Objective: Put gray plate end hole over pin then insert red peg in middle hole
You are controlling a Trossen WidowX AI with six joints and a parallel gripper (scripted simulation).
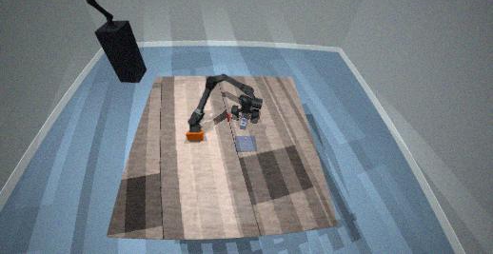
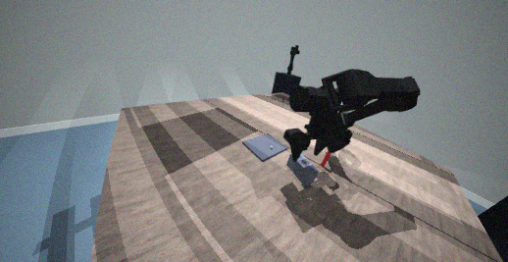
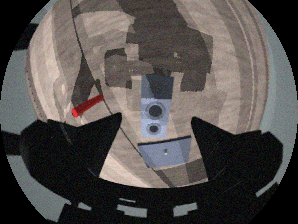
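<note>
Right now my gripper tip is 30 mm above the gray plate. Also, from my gripper tip: base (150 mm to the right, 60 mm below, 20 mm ahead); then red peg (120 mm behind, 30 mm below, 20 mm to the left).
</note>
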